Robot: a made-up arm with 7 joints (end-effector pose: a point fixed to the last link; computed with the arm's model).
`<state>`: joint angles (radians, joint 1 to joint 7).
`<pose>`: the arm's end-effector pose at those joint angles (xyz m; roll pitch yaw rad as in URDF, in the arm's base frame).
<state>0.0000 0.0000 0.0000 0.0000 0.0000 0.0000 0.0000</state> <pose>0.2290 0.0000 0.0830 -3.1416 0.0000 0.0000</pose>
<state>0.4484 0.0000 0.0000 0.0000 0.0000 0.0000 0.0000</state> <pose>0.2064 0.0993 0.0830 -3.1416 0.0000 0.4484</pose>
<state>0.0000 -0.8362 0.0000 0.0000 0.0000 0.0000 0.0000</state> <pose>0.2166 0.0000 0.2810 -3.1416 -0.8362 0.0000</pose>
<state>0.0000 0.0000 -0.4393 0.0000 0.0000 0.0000 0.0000</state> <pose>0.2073 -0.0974 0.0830 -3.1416 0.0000 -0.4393</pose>
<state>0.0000 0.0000 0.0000 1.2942 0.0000 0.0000 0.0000</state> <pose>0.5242 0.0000 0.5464 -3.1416 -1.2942 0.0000</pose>
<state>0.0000 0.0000 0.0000 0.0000 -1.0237 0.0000 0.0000</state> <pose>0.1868 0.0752 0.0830 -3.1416 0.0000 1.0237</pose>
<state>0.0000 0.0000 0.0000 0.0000 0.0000 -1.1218 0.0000</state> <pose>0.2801 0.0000 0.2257 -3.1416 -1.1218 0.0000</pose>
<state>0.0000 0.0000 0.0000 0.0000 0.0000 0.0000 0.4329</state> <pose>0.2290 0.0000 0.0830 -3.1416 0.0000 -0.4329</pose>
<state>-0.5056 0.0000 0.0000 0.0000 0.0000 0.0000 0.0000</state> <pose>0.2003 -0.1109 0.0830 -3.1416 0.0000 -0.5056</pose>
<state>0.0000 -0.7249 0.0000 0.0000 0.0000 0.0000 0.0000</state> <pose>0.2278 0.0000 0.2562 -3.1416 -0.7249 0.0000</pose>
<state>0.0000 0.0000 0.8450 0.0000 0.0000 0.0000 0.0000</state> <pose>0.1520 0.1713 0.0830 -3.1416 0.0000 0.8450</pose>
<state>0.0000 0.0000 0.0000 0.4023 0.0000 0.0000 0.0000</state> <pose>0.3835 0.0000 0.1793 -3.1416 -0.4023 0.0000</pose>
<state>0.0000 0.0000 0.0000 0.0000 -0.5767 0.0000 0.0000</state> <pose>0.2148 0.0480 0.0830 -3.1416 0.0000 0.5767</pose>
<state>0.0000 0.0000 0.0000 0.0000 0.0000 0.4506 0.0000</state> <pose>0.1714 0.0000 0.0559 -3.1416 0.4506 0.0000</pose>
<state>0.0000 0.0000 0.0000 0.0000 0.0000 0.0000 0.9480</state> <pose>0.2290 0.0000 0.0830 -3.1416 0.0000 -0.9480</pose>
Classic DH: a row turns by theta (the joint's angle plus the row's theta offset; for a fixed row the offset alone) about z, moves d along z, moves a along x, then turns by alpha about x. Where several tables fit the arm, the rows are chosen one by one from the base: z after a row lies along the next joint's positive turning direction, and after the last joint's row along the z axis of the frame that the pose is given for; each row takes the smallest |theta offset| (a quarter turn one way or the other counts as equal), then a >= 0, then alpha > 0; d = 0 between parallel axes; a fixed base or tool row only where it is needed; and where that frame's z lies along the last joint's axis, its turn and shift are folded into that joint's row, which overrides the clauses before.
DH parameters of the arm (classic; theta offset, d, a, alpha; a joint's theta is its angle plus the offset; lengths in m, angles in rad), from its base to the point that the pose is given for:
joint 1: 0 0.168 0 -1.5708
joint 2: 0 0 0 1.5708
joint 3: 0 0.342 0.07 1.5708
joint 4: 0 0 0.071 1.5708
joint 5: 0 0.315 0 1.5708
joint 6: 0 0 0.088 -1.5708
joint 7: 0 0.112 0 0

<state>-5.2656 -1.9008 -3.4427 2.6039 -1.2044 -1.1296 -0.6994</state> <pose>-0.2198 -0.5287 -0.1787 1.9353 -0.0673 0.5003</pose>
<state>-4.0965 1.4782 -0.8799 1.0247 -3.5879 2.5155 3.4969</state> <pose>-0.0011 0.4790 -0.1017 1.0590 -1.2557 -1.5243</pose>
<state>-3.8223 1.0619 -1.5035 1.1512 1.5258 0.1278 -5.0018</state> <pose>0.1744 0.5065 0.3151 -1.9457 0.1233 -1.0186</pose>
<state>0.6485 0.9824 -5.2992 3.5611 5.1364 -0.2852 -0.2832</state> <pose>0.4129 0.1770 0.6981 0.0379 -0.5212 3.1389</pose>
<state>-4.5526 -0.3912 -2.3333 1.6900 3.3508 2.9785 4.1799</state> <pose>0.2376 -0.3576 0.5915 1.0280 0.9723 -2.5509</pose>
